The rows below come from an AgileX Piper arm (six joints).
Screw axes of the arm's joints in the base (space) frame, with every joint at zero. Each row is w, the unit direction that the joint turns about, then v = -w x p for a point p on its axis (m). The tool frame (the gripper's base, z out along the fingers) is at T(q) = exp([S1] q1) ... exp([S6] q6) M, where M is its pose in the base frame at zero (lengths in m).
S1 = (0, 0, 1, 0, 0, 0)
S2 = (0, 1, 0, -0.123, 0, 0)
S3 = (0, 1, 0, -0.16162, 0, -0.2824)
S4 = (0.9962, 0, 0.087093, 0, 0.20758, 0)
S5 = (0, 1, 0, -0.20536, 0, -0.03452)
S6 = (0.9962, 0, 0.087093, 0, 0.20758, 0)
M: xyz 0.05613 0 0.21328 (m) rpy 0 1.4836 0 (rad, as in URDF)
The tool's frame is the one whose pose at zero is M.
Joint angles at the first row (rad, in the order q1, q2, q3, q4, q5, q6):
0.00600, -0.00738, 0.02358, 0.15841, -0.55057, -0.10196
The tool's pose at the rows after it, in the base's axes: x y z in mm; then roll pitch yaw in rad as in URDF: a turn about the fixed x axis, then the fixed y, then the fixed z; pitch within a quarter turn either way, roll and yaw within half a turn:
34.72 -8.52 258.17 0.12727 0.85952 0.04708
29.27 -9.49 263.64 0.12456 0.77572 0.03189
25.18 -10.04 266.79 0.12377 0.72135 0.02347
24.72 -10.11 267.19 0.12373 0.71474 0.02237
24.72 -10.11 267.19 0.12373 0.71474 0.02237
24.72 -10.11 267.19 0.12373 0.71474 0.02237
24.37 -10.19 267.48 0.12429 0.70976 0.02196
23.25 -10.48 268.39 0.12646 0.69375 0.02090
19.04 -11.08 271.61 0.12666 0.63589 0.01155
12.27 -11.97 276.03 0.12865 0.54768 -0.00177
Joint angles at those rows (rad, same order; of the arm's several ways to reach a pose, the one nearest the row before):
0.00588, -0.00743, 0.02358, 0.16049, -0.64341, -0.10179
0.00602, -0.00954, 0.02357, 0.16065, -0.72620, -0.10200
0.00601, -0.01505, 0.02359, 0.16063, -0.77572, -0.10197
0.00594, -0.01504, 0.02357, 0.16057, -0.78239, -0.10188
0.00594, -0.01504, 0.02357, 0.16057, -0.78239, -0.10188
0.00594, -0.01504, 0.02357, 0.16057, -0.78239, -0.10188
0.00587, -0.01507, 0.02356, 0.16096, -0.78738, -0.10180
0.00610, -0.01500, 0.02359, 0.16285, -0.80370, -0.10209
0.00591, -0.01501, 0.02359, 0.16269, -0.86229, -0.10183
0.00611, -0.01504, 0.02359, 0.16325, -0.95169, -0.10209

